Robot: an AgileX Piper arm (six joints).
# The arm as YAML. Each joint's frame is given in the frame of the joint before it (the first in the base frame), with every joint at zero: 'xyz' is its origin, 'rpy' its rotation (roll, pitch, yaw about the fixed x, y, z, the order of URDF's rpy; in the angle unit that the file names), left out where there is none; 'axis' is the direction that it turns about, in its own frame. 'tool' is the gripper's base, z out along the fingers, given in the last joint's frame.
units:
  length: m
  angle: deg
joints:
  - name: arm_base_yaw
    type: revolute
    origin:
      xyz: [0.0, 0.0, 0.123]
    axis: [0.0, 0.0, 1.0]
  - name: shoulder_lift
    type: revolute
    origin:
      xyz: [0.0, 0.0, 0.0]
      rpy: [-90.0, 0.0, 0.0]
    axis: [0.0, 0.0, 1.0]
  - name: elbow
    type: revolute
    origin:
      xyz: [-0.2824, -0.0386, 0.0]
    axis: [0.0, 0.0, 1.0]
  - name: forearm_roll
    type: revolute
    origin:
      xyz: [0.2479, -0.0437, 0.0]
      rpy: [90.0, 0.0, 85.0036]
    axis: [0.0, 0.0, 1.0]
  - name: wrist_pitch
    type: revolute
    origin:
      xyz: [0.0, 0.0, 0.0]
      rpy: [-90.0, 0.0, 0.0]
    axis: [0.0, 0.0, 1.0]
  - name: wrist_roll
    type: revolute
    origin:
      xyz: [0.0, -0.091, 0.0]
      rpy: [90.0, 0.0, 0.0]
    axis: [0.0, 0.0, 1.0]
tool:
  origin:
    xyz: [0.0, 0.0, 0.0]
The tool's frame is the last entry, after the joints.
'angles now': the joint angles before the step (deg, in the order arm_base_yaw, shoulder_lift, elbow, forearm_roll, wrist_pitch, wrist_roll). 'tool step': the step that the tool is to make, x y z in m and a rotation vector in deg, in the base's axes. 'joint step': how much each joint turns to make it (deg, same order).
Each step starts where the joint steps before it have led.
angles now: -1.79 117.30 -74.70 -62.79 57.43 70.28
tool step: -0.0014 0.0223 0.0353 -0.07 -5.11 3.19
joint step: 3.28 -5.17 0.00 0.01 0.12 0.00
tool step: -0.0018 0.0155 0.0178 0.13 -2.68 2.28
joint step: 2.31 -2.63 -0.01 -0.01 0.00 0.05
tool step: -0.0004 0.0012 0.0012 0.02 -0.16 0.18
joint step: 0.18 -0.22 0.06 0.01 0.00 0.00
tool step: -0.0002 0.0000 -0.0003 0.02 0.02 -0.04
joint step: 0.00 0.00 0.07 0.00 0.00 0.07
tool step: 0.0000 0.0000 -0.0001 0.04 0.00 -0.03
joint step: 0.00 0.01 0.00 0.04 0.00 0.01
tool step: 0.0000 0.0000 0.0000 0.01 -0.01 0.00
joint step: 0.00 0.00 0.00 0.00 -0.01 0.01
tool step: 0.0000 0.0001 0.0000 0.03 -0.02 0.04
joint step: 0.01 -0.01 0.01 0.01 -0.05 0.00
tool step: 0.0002 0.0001 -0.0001 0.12 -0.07 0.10
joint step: -0.01 0.00 0.00 0.05 -0.17 0.00
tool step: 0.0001 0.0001 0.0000 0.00 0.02 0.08
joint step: 0.01 0.00 -0.01 0.00 -0.04 -0.06
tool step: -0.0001 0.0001 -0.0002 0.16 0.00 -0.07
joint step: 0.00 0.00 0.01 0.17 -0.03 0.01
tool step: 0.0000 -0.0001 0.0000 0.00 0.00 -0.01
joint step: -0.02 0.00 0.00 0.00 0.00 0.00
